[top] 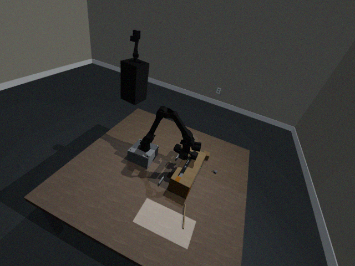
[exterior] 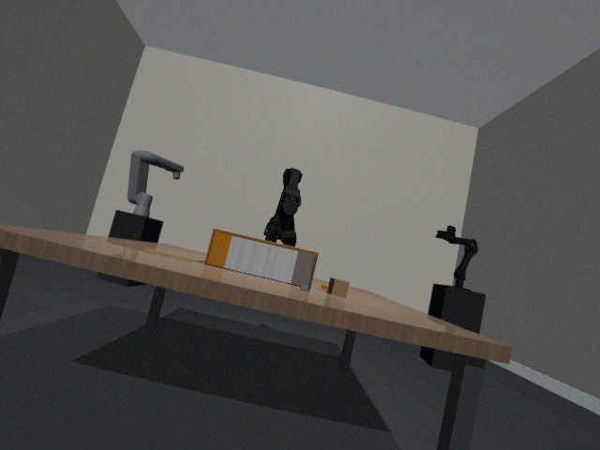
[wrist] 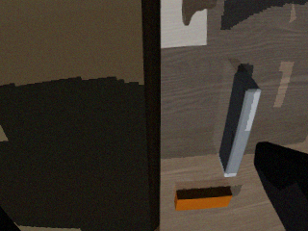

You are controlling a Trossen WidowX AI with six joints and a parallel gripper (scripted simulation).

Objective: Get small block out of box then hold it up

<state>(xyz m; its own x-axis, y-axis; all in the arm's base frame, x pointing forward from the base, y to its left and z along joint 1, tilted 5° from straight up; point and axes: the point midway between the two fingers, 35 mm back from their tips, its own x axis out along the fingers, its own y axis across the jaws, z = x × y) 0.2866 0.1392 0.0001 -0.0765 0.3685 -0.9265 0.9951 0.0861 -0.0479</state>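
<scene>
Right now my gripper tip is 50 mm short of the tan block and 20 mm to the right of it. The rest, counted from my gripper tip: wooden stick (390 mm to the right, 210 mm ahead, 90 mm below); then long tan box (90 mm to the right, 40 mm ahead, 30 mm below); then small grey block (260 mm ahead, 90 mm to the left, 80 mm below).
</scene>
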